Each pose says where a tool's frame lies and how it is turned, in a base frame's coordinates. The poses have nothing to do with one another.
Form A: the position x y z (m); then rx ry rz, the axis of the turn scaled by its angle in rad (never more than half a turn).
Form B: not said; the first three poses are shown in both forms.
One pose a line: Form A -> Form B
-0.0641 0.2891 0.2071 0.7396 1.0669 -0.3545 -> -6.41 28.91 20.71 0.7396 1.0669 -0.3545
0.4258 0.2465 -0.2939 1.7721 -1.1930 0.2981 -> 42.58 24.65 -29.39 1.7721 -1.1930 0.2981
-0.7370 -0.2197 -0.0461 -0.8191 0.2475 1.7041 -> -73.70 -21.97 -4.61 -0.8191 0.2475 1.7041
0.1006 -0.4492 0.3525 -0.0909 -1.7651 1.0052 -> 10.06 -44.92 35.25 -0.0909 -1.7651 1.0052
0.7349 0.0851 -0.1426 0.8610 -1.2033 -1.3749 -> 73.49 8.51 -14.26 0.8610 -1.2033 -1.3749
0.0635 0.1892 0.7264 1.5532 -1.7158 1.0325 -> 6.35 18.92 72.64 1.5532 -1.7158 1.0325
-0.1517 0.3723 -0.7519 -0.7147 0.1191 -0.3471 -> -15.17 37.23 -75.19 -0.7147 0.1191 -0.3471
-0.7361 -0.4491 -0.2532 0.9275 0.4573 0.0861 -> -73.61 -44.91 -25.32 0.9275 0.4573 0.0861
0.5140 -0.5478 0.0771 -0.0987 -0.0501 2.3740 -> 51.40 -54.78 7.71 -0.0987 -0.0501 2.3740
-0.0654 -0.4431 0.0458 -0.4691 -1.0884 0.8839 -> -6.54 -44.31 4.58 -0.4691 -1.0884 0.8839
